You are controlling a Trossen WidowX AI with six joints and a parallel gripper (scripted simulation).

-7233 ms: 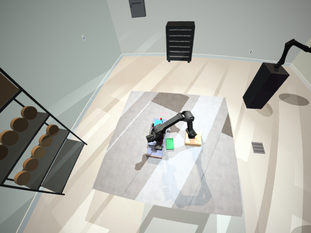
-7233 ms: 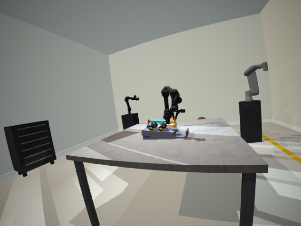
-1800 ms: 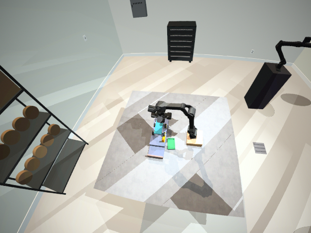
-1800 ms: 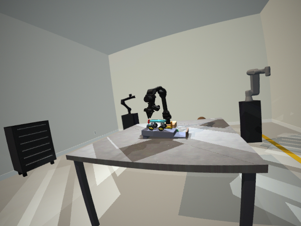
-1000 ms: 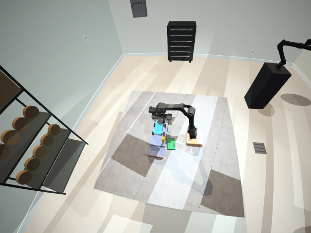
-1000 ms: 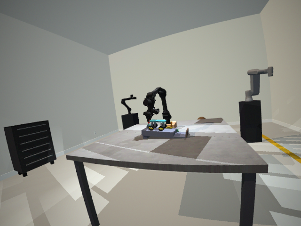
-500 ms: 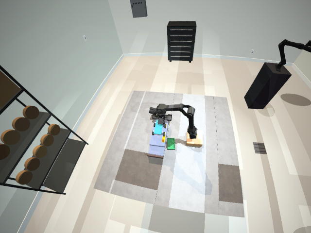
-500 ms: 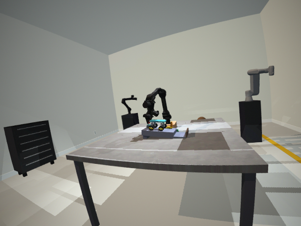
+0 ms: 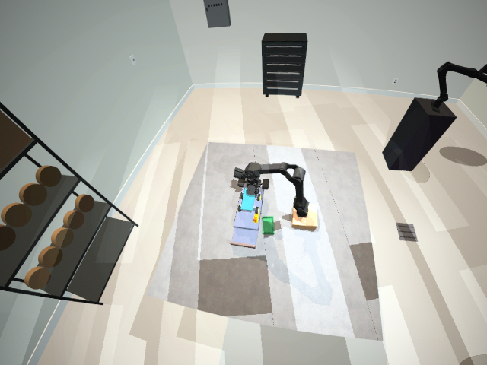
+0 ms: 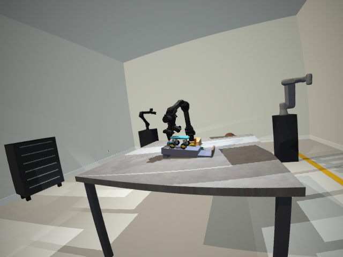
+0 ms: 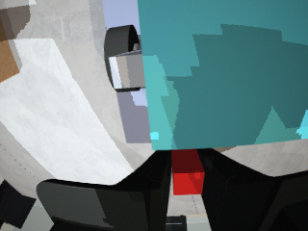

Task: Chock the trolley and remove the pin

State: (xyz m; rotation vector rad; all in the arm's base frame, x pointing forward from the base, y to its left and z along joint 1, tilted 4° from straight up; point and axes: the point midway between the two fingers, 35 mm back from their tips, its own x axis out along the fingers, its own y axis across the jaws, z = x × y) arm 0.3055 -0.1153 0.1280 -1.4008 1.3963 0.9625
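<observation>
My gripper tip is 100 mm past the green tray, 210 mm to the right of it and 140 mm above it. From my gripper tip the other things lie so: trolley (20 mm ahead, 100 mm to the left, 20 mm below); then red-headed stop pin (right at my gripper tip); then blue-grey ramp (20 mm ahead, 110 mm to the left, 80 mm below).
</observation>
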